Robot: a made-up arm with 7 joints.
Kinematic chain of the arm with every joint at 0, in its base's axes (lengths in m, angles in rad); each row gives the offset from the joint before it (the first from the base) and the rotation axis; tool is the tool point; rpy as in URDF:
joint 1: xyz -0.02 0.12 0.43 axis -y
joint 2: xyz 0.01 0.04 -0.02 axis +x
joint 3: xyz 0 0.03 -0.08 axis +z
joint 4: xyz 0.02 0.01 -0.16 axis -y
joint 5: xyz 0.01 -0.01 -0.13 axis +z
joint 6: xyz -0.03 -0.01 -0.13 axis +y
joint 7: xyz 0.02 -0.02 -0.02 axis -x
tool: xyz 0 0 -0.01 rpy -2.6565 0.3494 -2.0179
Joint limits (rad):
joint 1: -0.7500..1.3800
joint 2: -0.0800..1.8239
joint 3: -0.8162..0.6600
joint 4: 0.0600..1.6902
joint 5: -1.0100..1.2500
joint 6: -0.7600..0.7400
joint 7: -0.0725..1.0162
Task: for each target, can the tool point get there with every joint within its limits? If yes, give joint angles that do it. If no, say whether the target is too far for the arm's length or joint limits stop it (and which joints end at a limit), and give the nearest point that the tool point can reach.
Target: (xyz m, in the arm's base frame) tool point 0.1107 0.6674 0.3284
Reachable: yes | joints -0.5086 1.4577 0.4276 0.4783 0.3127 0.6174 0.6507
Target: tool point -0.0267 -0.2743 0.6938
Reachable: no: joint limits stop it (at a limit: joint 1, joint 2, joint 3, joint 4, joint 5, joint 6) | nearest point 0.1846 -0.0763 0.5827 | short by 0.310 m
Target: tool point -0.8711 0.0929 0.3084
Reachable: no: too far | nearest point -0.4015 0.1122 0.0316 | short by 0.545 m
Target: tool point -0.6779 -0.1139 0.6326
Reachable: no: too far | nearest point -0.1866 0.2717 0.7071 | short by 0.629 m
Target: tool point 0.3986 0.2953 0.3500
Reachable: yes | joints 0.5675 0.6060 -0.1404 1.4189 -0.1844 0.3420 0.6009
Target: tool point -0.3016 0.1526 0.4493
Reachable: no: joint limits stop it (at a limit: joint 1, joint 2, joint 3, joint 4, joint 5, joint 6) | nearest point -0.1835 0.2703 0.7012 | short by 0.302 m
